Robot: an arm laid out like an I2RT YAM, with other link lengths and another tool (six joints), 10 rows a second.
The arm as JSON. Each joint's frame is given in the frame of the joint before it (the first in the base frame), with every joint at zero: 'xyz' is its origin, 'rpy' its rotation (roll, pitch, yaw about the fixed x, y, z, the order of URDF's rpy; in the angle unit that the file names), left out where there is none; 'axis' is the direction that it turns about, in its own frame. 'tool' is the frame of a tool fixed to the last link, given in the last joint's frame.
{
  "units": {
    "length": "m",
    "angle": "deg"
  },
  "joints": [
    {
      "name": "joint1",
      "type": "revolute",
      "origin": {
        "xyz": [
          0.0,
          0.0,
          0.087
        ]
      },
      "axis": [
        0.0,
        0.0,
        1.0
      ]
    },
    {
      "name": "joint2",
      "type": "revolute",
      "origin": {
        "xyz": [
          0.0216,
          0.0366,
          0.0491
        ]
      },
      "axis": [
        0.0,
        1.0,
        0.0
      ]
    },
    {
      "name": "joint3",
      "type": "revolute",
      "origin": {
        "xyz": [
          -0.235,
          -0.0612,
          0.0
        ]
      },
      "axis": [
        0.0,
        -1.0,
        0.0
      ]
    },
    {
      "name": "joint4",
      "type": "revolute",
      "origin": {
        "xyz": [
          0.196,
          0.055,
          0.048
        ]
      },
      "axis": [
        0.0,
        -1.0,
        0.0
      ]
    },
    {
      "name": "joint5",
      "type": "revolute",
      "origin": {
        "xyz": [
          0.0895,
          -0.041,
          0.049
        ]
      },
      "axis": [
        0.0,
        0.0,
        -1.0
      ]
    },
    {
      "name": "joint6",
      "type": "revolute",
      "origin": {
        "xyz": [
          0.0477,
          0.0,
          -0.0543
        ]
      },
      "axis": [
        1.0,
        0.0,
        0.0
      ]
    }
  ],
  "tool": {
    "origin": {
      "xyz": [
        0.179,
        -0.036,
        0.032
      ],
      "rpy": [
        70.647,
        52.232,
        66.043
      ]
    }
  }
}
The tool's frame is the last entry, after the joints.
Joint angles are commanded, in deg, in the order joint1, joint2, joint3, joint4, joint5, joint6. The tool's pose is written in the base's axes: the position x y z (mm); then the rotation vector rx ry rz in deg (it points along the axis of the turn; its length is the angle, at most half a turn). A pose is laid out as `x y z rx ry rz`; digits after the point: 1 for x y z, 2 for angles.
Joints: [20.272 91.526 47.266 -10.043 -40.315 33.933]
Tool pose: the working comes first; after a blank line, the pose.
Where each joint sits with the arm in this pose, in the base's axes (m; each line is computed from the numbers above, not from the rounded line before):
joint1: 0.0000 0.0000 0.0870
joint2: 0.0076 0.0418 0.1361
joint3: 0.0347 -0.0134 0.3710
joint4: 0.1787 0.0984 0.2686
joint5: 0.2792 0.0918 0.2245
joint6: 0.2471 0.1129 0.1633
the tool: 0.3161 0.2230 0.0311

316.1 223.0 31.1 55.93 146.19 68.12
